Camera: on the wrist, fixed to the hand. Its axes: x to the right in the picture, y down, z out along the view.
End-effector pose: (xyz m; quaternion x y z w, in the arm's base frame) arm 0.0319 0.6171 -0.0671 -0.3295 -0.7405 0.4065 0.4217
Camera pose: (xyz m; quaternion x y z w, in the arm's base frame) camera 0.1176 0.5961 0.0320 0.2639 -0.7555 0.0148 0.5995
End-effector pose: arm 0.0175 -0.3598 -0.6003 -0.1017 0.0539 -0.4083 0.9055
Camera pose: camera -0.0745 -0.4143 -0.6789 -0.0942 -0.0232 -0.9180 0.3844
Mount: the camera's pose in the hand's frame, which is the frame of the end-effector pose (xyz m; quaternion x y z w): -0.0187 -0.0843 -0.1008 0.0127 0.0132 -0.6818 0.7313
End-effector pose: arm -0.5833 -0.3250 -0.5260 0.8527 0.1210 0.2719 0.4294
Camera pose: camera -0.6536 -0.2153 -0.5513 0.5429 0.6790 -0.0842 0.4870
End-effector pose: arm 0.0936 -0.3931 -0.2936 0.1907 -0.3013 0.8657 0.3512
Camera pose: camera 0.1553 -0.2880 -0.3462 0.3379 -0.0747 0.4000 0.8487
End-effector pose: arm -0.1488 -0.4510 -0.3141 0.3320 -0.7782 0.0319 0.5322
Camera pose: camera -0.0170 -0.4669 -0.3121 0.7797 -0.3353 -0.3253 0.4170
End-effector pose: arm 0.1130 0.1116 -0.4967 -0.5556 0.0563 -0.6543 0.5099
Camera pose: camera -0.0196 0.1155 -0.4932 0.4296 0.3392 0.8342 0.0669
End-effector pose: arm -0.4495 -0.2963 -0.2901 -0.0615 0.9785 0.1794 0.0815
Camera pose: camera -0.4324 -0.4092 -0.2225 -0.7134 0.6770 0.0624 0.1698
